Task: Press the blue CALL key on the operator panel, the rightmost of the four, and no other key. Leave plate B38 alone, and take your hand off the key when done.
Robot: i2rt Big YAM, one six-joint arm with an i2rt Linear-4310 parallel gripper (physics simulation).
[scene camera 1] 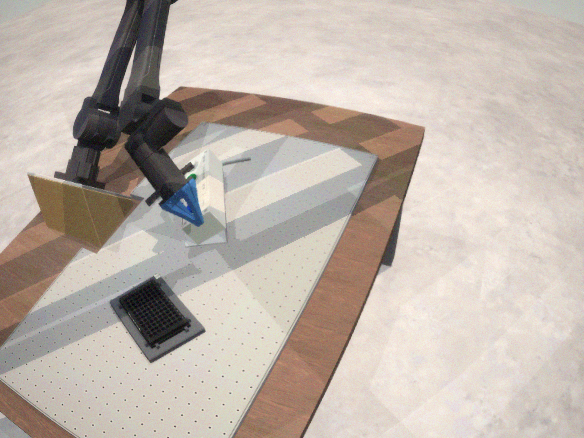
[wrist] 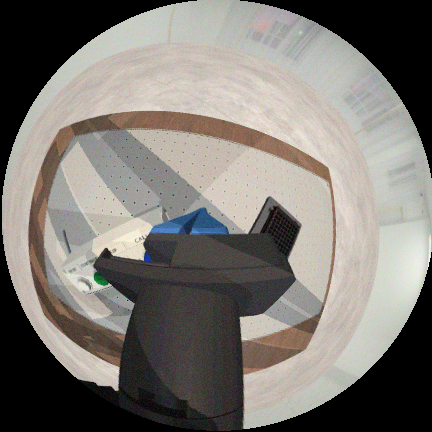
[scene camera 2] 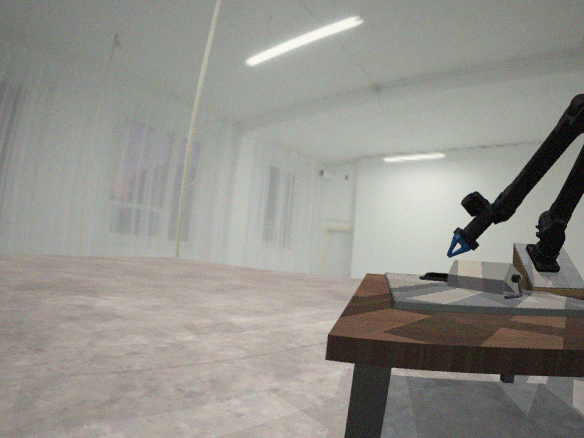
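Seen in the pictures: gripper, fingertip midpoint: [scene camera 1: 201, 224] [wrist: 202, 212] [scene camera 2: 447, 256]; arm's base, link origin: [scene camera 1: 79, 184] [scene camera 2: 541, 259].
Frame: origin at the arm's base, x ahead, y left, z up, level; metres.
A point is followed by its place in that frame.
Observation:
The white operator panel [scene camera 1: 216, 192] @[x 0.309, y 0.104, z -0.038 m] [scene camera 2: 480, 276] @[x 0.295, y 0.156, z -0.058 m] [wrist: 117, 241] @[x 0.301, y 0.082, z -0.018 m] stands on the perforated board. In the wrist view, part of the blue CALL key [wrist: 148, 257] @[x 0.284, y 0.041, z -0.028 m] shows beside the gripper body, which hides the rest. A green key [wrist: 101, 278] @[x 0.240, y 0.120, z -0.029 m] [scene camera 1: 192, 176] @[x 0.242, y 0.126, z -0.027 m] and a pale key [wrist: 85, 283] @[x 0.221, y 0.160, z -0.030 m] show farther left; the SKIP key is hidden. My gripper [scene camera 1: 200, 223] @[x 0.345, y -0.025, z -0.005 m] [scene camera 2: 450, 256] @[x 0.345, y -0.025, z -0.005 m] [wrist: 202, 212] @[x 0.345, y -0.025, z -0.005 m] is shut and empty, its blue fingertips together. In scene camera 2 the tips are above the panel's end, apart from it. The black plate [scene camera 1: 155, 311] @[x 0.319, y -0.189, z -0.074 m] [wrist: 283, 232] @[x 0.327, y -0.207, z -0.079 m] sits on its dark base, away from the gripper.
A tan upright board [scene camera 1: 80, 215] @[x 0.044, y -0.061, z -0.032 m] stands near the arm's base. A thin grey rod [scene camera 1: 237, 160] @[x 0.265, y 0.293, z -0.093 m] [wrist: 66, 241] @[x 0.266, y 0.292, z -0.096 m] [scene camera 2: 514, 296] @[x 0.259, y 0.297, z -0.095 m] sticks out beyond the panel's far end. The perforated board [scene camera 1: 240, 345] @[x 0.476, y -0.183, z -0.099 m] lies on the wooden table [scene camera 1: 320, 345] @[x 0.597, y -0.132, z -0.113 m].

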